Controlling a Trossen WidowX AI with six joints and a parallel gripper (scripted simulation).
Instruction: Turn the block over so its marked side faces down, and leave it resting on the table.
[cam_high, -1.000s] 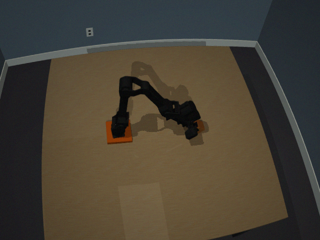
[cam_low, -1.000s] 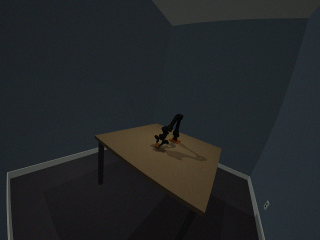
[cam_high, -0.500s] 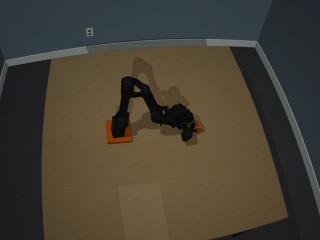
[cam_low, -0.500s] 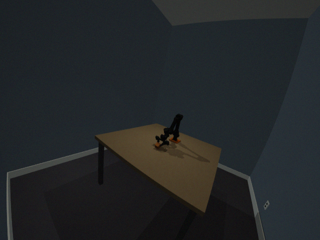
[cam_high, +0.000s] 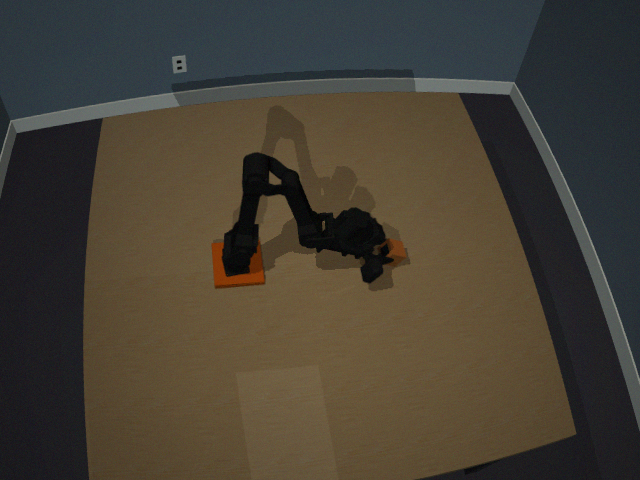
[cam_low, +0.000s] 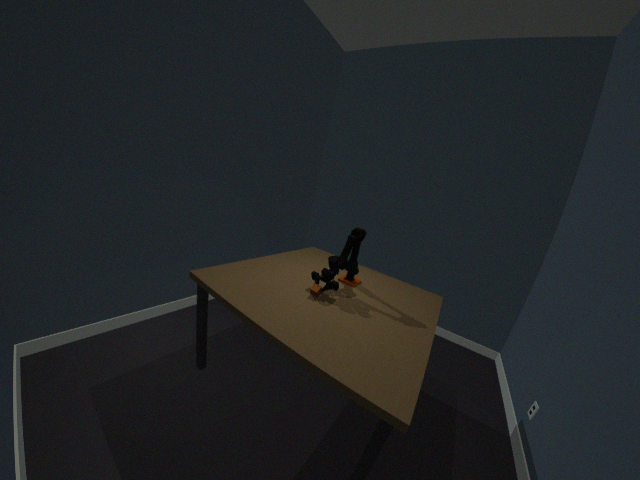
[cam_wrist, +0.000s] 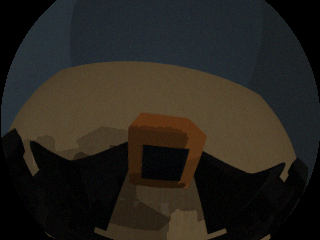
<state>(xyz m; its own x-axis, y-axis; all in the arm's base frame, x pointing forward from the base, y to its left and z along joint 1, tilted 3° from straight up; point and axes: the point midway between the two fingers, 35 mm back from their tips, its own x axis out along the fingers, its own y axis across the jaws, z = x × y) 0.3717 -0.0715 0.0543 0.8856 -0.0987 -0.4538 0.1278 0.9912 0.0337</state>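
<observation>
Right now my gripper tip is 10 mm past the orange block.
</observation>
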